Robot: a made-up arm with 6 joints. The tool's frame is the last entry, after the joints.
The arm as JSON. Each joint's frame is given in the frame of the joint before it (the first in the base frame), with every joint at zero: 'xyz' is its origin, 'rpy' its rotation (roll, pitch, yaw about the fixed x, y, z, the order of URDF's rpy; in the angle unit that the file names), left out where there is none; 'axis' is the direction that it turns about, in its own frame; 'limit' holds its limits. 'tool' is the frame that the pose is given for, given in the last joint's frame.
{
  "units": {
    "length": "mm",
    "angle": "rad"
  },
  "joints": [
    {
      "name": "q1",
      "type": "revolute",
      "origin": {
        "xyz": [
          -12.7,
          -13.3,
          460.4
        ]
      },
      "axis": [
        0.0,
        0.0,
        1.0
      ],
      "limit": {
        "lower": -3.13,
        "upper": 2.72
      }
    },
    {
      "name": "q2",
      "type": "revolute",
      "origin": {
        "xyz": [
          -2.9,
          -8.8,
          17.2
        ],
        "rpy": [
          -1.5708,
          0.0,
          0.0
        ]
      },
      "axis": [
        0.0,
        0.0,
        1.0
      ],
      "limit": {
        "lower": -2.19,
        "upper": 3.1
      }
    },
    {
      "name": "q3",
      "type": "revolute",
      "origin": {
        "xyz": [
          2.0,
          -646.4,
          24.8
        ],
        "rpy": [
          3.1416,
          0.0,
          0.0
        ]
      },
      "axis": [
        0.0,
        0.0,
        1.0
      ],
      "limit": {
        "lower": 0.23,
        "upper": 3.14
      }
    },
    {
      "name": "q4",
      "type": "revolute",
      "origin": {
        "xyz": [
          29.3,
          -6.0,
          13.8
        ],
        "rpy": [
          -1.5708,
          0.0,
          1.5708
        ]
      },
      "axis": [
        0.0,
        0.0,
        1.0
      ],
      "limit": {
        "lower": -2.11,
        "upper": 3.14
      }
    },
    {
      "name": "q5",
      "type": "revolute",
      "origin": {
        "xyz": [
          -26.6,
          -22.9,
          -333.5
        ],
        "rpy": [
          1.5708,
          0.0,
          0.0
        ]
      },
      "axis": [
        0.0,
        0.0,
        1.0
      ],
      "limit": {
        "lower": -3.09,
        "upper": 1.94
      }
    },
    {
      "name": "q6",
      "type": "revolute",
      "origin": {
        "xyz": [
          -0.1,
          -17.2,
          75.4
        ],
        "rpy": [
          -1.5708,
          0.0,
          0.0
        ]
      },
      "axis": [
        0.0,
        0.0,
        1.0
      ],
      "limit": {
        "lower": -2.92,
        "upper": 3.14
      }
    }
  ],
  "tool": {
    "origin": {
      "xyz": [
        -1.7,
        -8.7,
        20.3
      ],
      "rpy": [
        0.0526,
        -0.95,
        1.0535
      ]
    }
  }
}
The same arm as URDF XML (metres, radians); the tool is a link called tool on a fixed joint. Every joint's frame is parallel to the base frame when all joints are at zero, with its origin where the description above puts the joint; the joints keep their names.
<robot name="arm">
  <joint name="q1" type="revolute">
    <parent link="base_link"/>
    <child link="link1"/>
    <origin xyz="-0.0127 -0.0133 0.4604" rpy="0 0 0"/>
    <axis xyz="0 0 1"/>
    <limit lower="-3.13" upper="2.72"/>
  </joint>
  <joint name="q2" type="revolute">
    <parent link="link1"/>
    <child link="link2"/>
    <origin xyz="-0.0029 -0.0088 0.0172" rpy="0 0 0"/>
    <axis xyz="0 1 0"/>
    <limit lower="-2.19" upper="3.1"/>
  </joint>
  <joint name="q3" type="revolute">
    <parent link="link2"/>
    <child link="link3"/>
    <origin xyz="0.002 0.0248 0.6464" rpy="0 0 0"/>
    <axis xyz="0 -1 0"/>
    <limit lower="0.23" upper="3.14"/>
  </joint>
  <joint name="q4" type="revolute">
    <parent link="link3"/>
    <child link="link4"/>
    <origin xyz="0.0293 -0.0138 -0.006" rpy="0 0 0"/>
    <axis xyz="-1 0 0"/>
    <limit lower="-2.11" upper="3.14"/>
  </joint>
  <joint name="q5" type="revolute">
    <parent link="link4"/>
    <child link="link5"/>
    <origin xyz="0.3335 -0.0229 -0.0266" rpy="0 0 0"/>
    <axis xyz="0 -1 0"/>
    <limit lower="-3.09" upper="1.94"/>
  </joint>
  <joint name="q6" type="revolute">
    <parent link="link5"/>
    <child link="link6"/>
    <origin xyz="0.0172 -0.0754 -0.0001" rpy="0 0 0"/>
    <axis xyz="-1 0 0"/>
    <limit lower="-2.92" upper="3.14"/>
  </joint>
  <joint name="tool_joint" type="fixed">
    <parent link="link6"/>
    <child link="tool"/>
    <origin xyz="-0.0203 -0.0087 -0.0017" rpy="-1.9517 -0.2918 2.5855"/>
  </joint>
  <link name="base_link"/>
  <link name="link1"/>
  <link name="link2"/>
  <link name="link3"/>
  <link name="link4"/>
  <link name="link5"/>
  <link name="link6"/>
  <link name="tool"/>
</robot>

